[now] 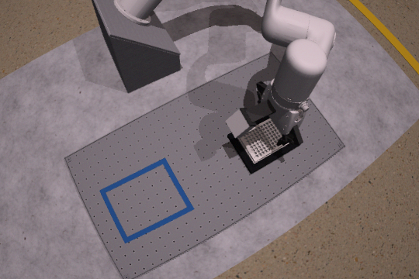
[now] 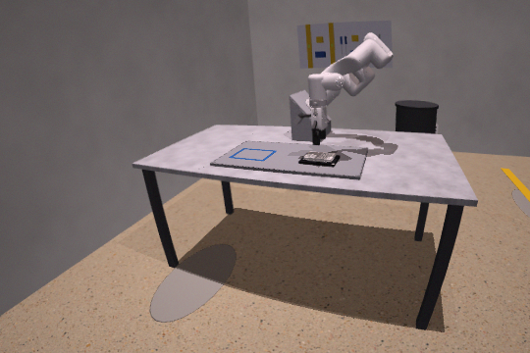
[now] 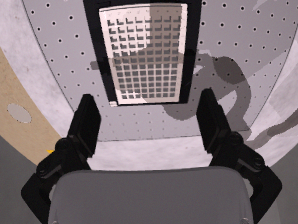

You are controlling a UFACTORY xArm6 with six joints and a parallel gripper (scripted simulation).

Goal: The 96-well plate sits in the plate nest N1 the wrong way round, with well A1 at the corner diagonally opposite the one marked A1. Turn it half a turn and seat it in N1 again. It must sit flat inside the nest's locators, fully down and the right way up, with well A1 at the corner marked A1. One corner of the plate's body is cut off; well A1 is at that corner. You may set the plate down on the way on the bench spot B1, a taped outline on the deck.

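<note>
Now: the white 96-well plate 80 mm below my hand. From my hand the other things lie so: white A1 mark: 60 mm ahead, 70 mm to the left, 90 mm below; then black plate nest N1: 90 mm below.
</note>
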